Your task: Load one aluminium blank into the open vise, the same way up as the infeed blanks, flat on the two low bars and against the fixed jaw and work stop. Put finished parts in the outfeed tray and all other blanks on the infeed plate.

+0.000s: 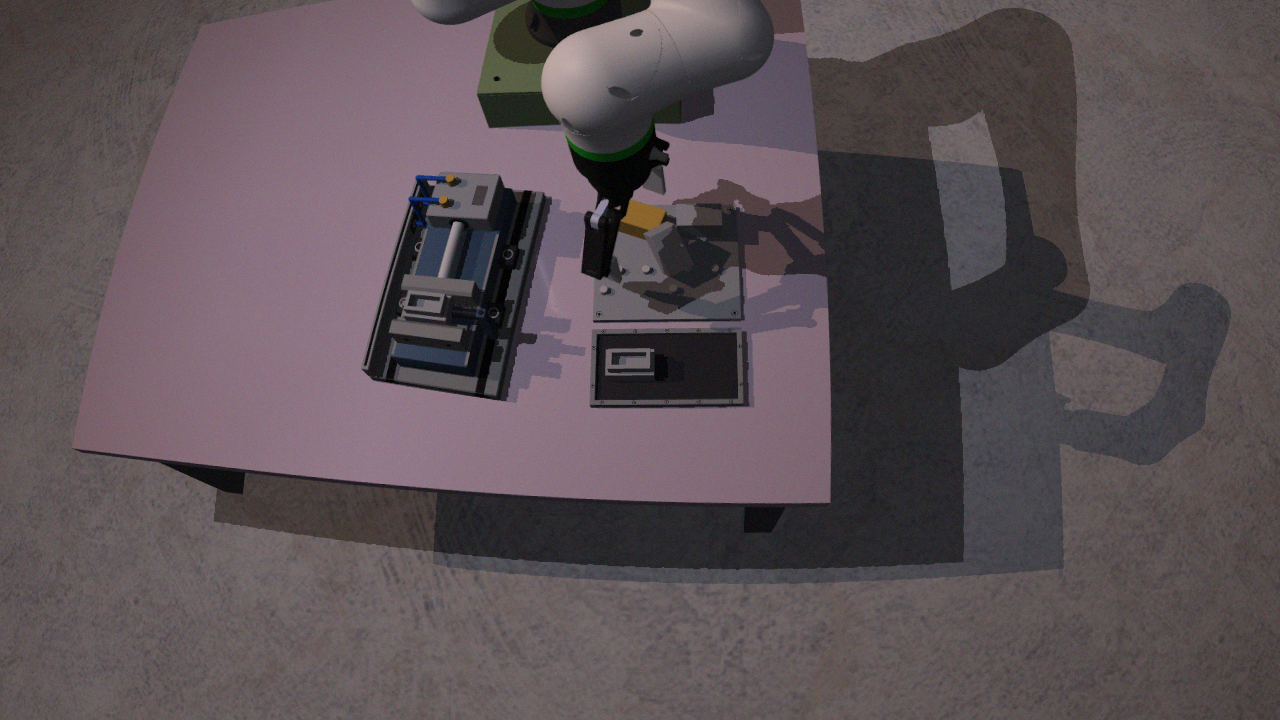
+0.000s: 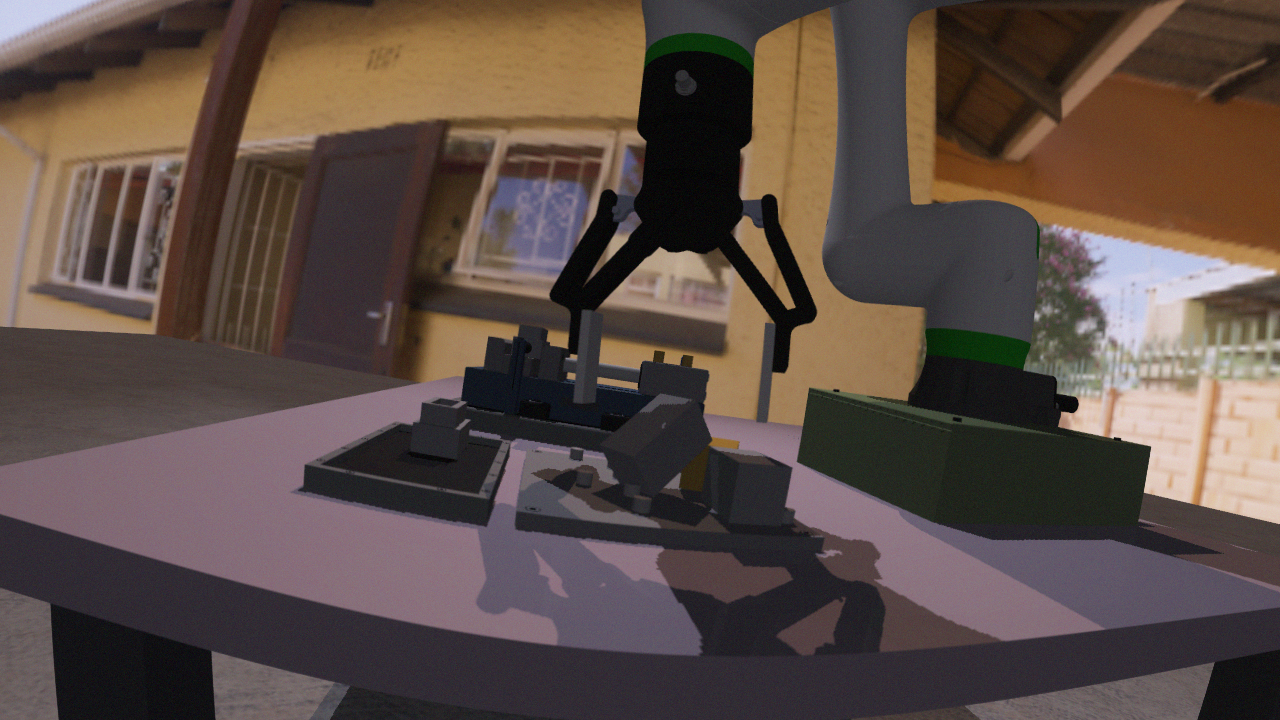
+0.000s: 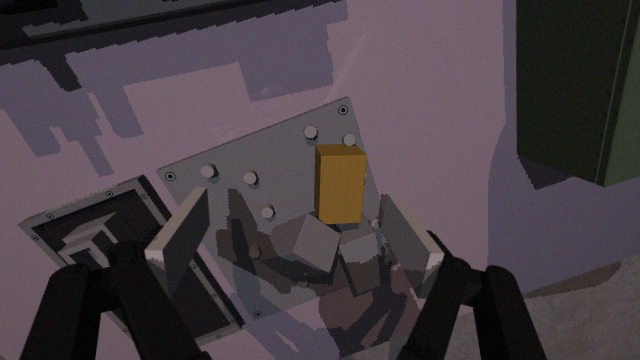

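Where they show: gripper, fingertip midpoint: (image 1: pixel 632 231) (image 2: pixel 670 412) (image 3: pixel 299 209); arm's base, origin of the base link: (image 1: pixel 573 15) (image 2: pixel 966 413).
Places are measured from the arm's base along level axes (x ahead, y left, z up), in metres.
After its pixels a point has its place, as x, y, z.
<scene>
My gripper (image 1: pixel 628 231) @(0.361, 0.150, -0.033) (image 2: pixel 675 407) @(0.361, 0.150, -0.033) (image 3: pixel 299 209) @(0.361, 0.150, -0.033) is open and empty above the infeed plate (image 1: pixel 666 313) @(0.447, 0.204, -0.083) (image 2: pixel 546 465) @(0.444, 0.170, -0.083) (image 3: pixel 235 150) @(0.402, 0.109, -0.083). A grey blank (image 1: pixel 666 250) @(0.381, 0.196, -0.035) (image 2: pixel 657 443) @(0.372, 0.221, -0.048) (image 3: pixel 317 245) @(0.354, 0.183, -0.030) lies tilted on the plate. A second grey blank (image 1: pixel 698 217) @(0.320, 0.229, -0.047) (image 2: pixel 751 488) @(0.318, 0.261, -0.061) (image 3: pixel 360 255) @(0.319, 0.218, -0.047) stands beside it near the plate's edge. An orange block (image 1: pixel 642 217) @(0.329, 0.156, -0.049) (image 2: pixel 693 470) @(0.341, 0.180, -0.069) (image 3: pixel 341 187) @(0.325, 0.149, -0.049) is next to both. A pocketed part (image 1: pixel 426 306) @(0.512, -0.084, 0.010) sits between the jaws of the vise (image 1: pixel 469 201) @(0.356, -0.067, 0.005) (image 2: pixel 492 385) @(0.537, -0.025, -0.046). Another pocketed part (image 1: pixel 629 361) @(0.524, 0.170, -0.064) (image 2: pixel 438 434) @(0.519, 0.200, -0.070) is in the outfeed tray (image 1: pixel 742 367) @(0.508, 0.309, -0.079) (image 2: pixel 393 505) @(0.504, 0.309, -0.091) (image 3: pixel 90 200) @(0.523, 0.122, -0.079).
Several short pegs stand up from the infeed plate. The green robot base (image 1: pixel 514 107) @(0.165, -0.060, -0.039) (image 2: pixel 966 474) @(0.114, 0.178, -0.050) (image 3: pixel 565 90) @(0.146, 0.112, -0.044) is behind the plate. Blue lines with yellow fittings stick out at the vise's back end. The tray lies beside the plate, toward the table's front edge.
</scene>
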